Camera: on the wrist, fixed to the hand. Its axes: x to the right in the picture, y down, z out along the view.
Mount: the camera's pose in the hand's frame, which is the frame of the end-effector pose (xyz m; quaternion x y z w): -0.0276 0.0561 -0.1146 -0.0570 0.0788 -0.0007 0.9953
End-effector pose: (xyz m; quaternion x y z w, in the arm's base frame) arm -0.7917 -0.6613 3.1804 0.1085 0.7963 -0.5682 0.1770
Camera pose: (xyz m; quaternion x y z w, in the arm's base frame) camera -0.7637 -0.5339 3.1764 0.1421 0.8389 -0.5117 0.1192
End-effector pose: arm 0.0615 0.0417 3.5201 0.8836 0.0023 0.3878 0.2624
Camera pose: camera -0.0477 0.0405 3.5917 0.8339 0.0015 0.4555 0.3116
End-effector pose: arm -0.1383 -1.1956 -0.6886 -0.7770 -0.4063 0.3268 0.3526
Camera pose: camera -0.0374 -1.2754 -0.6665 -0.8189 -0.3958 0.2406 0.3389
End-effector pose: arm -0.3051 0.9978 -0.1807 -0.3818 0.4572 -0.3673 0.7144
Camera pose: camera -0.4109 1.0225 -0.2531 -0.3921 0.5320 -0.3701 0.6529
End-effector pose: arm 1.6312 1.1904 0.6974 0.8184 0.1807 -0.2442 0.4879
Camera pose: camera 1.6642 1.2647 0.7995 0.8058 0.2328 -0.1686 0.5178
